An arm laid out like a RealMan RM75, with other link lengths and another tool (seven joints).
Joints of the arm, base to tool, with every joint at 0 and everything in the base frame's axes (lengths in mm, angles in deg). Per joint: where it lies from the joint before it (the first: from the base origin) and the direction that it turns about. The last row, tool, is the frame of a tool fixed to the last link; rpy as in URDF.
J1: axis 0 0 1 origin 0 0 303
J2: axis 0 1 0 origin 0 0 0
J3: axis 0 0 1 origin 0 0 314.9
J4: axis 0 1 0 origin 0 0 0
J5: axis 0 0 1 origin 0 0 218.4
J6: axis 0 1 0 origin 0 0 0
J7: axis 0 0 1 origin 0 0 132.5
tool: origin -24 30 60 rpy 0 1.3 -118
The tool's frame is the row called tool.
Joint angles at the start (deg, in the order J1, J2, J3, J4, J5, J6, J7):
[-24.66 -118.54 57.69 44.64 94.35 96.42 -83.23]
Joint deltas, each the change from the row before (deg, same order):
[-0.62 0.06 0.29 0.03 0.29 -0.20 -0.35]
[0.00 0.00 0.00 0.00 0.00 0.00 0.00]
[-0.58 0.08 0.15 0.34 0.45 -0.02 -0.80]
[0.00 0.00 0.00 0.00 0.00 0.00 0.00]
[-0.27 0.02 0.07 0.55 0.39 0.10 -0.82]
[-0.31 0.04 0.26 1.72 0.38 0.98 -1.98]
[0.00 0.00 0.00 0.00 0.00 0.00 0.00]
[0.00 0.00 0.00 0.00 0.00 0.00 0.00]
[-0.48 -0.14 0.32 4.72 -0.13 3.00 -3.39]
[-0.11 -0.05 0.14 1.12 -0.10 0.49 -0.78]
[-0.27 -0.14 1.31 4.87 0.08 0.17 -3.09]
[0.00 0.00 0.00 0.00 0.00 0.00 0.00]
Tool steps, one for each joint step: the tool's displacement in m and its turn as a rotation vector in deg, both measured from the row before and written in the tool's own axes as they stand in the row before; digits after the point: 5 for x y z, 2 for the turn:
[0.00027 0.00238 0.00256 0.68 -0.10 0.17]
[0.00000 0.00000 0.00000 0.00 0.00 0.00]
[-0.00028 0.00296 0.00167 0.78 -0.07 0.00]
[0.00000 0.00000 0.00000 0.00 0.00 0.00]
[-0.00076 0.00195 0.00060 0.59 -0.02 -0.08]
[-0.00495 0.00428 0.00000 1.22 -0.72 -0.03]
[0.00000 0.00000 0.00000 0.00 0.00 0.00]
[0.00000 0.00000 0.00000 0.00 0.00 0.00]
[-0.01529 0.01133 -0.00038 2.03 -2.46 1.65]
[-0.00319 0.00283 0.00033 0.41 -0.43 0.41]
[-0.00821 0.01080 0.00303 1.88 -0.01 1.84]
[0.00000 0.00000 0.00000 0.00 0.00 0.00]

